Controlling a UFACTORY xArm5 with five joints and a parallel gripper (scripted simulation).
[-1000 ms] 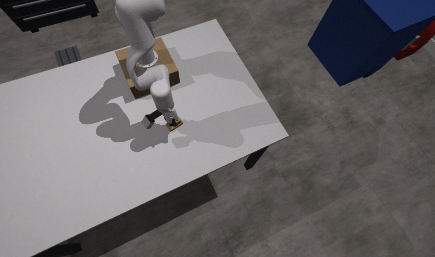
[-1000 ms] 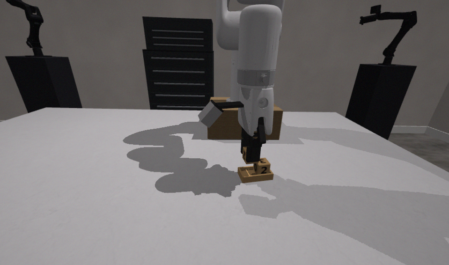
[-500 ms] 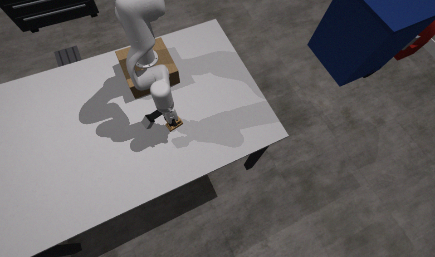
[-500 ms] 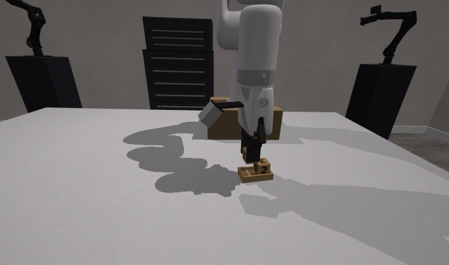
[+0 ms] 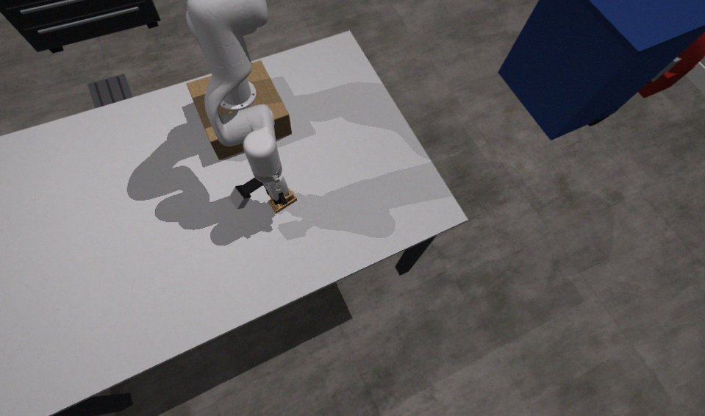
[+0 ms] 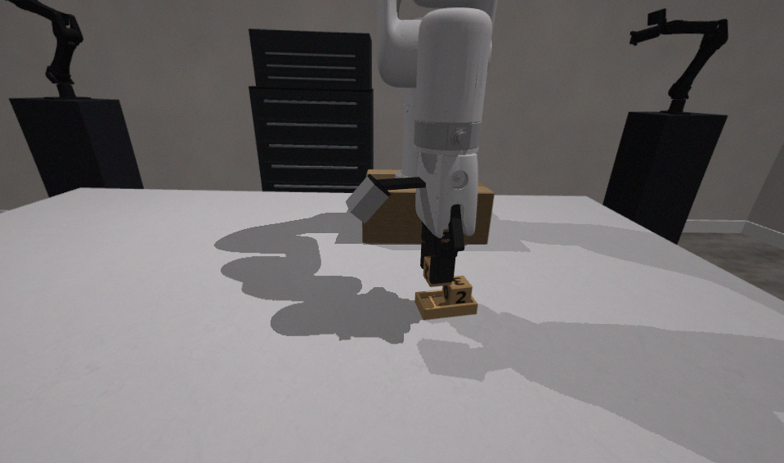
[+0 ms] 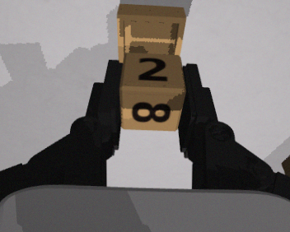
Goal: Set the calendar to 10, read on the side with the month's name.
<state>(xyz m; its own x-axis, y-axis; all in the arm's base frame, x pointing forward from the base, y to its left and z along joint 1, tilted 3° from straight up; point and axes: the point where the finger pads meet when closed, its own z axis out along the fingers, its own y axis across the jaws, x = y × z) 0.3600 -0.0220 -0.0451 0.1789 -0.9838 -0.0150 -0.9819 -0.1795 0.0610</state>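
The wooden calendar tray lies 70 mm below my hand and 20 mm to the left of it.
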